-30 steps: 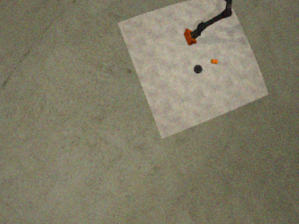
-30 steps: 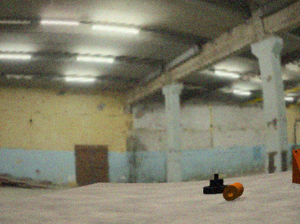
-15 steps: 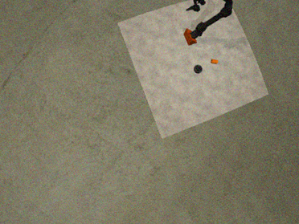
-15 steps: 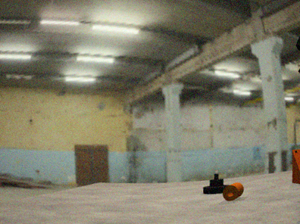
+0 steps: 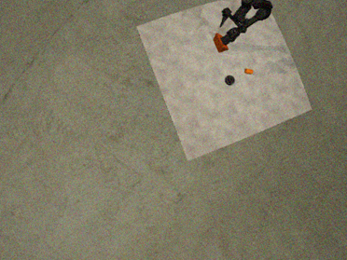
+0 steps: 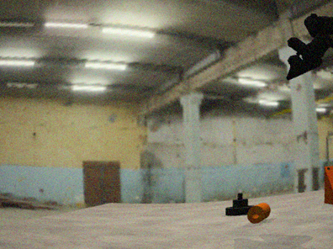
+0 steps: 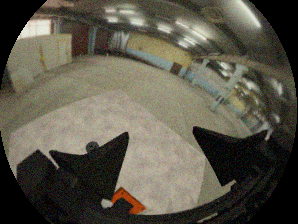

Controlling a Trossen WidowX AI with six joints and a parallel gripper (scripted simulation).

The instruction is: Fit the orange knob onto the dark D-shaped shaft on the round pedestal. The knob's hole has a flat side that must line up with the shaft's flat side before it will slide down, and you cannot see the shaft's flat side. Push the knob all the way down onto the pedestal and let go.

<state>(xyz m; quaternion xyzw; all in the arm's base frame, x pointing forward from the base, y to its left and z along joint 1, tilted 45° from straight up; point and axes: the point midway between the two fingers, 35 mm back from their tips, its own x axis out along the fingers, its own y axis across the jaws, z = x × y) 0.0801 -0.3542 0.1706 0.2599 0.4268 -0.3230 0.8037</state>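
The orange knob lies 21 cm ahead of my gripper tip, 29 cm to the left of it and 40 cm below it. Round my gripper tip: round dark pedestal 23 cm ahead, 9 cm to the left, 39 cm below.
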